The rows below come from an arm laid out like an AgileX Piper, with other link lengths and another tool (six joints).
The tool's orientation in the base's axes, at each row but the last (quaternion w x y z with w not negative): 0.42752, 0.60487, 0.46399, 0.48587; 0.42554, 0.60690, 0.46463, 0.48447; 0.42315, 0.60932, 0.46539, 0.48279; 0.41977, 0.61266, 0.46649, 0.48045; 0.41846, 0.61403, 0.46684, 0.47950
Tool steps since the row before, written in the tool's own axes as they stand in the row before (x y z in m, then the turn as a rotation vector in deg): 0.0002, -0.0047, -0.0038, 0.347, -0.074, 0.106; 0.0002, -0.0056, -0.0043, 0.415, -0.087, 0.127; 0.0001, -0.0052, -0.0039, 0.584, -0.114, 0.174; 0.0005, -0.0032, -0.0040, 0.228, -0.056, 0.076; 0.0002, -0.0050, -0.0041, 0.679, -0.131, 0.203
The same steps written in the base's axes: -0.0044, 0.0014, -0.0039, 0.127, 0.347, -0.023; -0.0051, 0.0016, -0.0047, 0.153, 0.415, -0.026; -0.0046, 0.0014, -0.0043, 0.212, 0.582, -0.027; -0.0044, 0.0014, -0.0022, 0.089, 0.229, -0.023; -0.0049, 0.0015, -0.0040, 0.247, 0.676, -0.030
